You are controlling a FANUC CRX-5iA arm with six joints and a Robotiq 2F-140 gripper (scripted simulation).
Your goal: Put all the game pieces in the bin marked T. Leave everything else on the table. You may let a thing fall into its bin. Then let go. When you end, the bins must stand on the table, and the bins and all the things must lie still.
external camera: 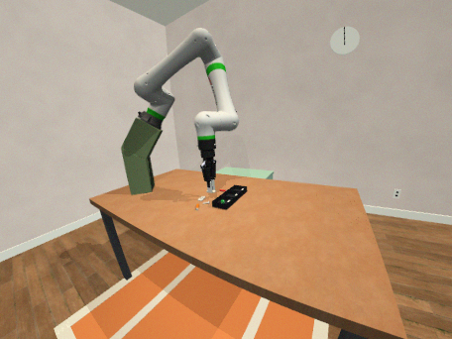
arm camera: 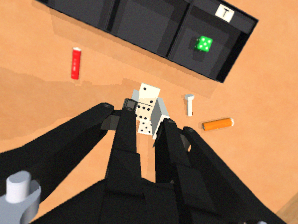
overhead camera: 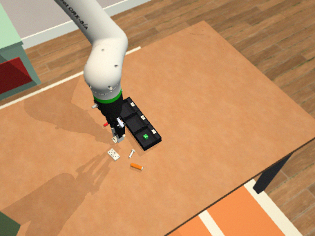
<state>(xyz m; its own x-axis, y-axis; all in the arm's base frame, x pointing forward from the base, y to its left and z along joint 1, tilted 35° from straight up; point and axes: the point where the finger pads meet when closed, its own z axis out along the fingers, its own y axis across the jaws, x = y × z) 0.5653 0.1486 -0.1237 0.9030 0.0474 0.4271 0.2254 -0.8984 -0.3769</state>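
My hand is 11 cm short of the green die, 3 cm to the left of it and 6 cm above it. Also, from my hand: black three-compartment bin 10 cm ahead, 5 cm to the left, 6 cm below; then domino 3 cm below; then white screw 3 cm ahead, 7 cm to the right, 7 cm below.
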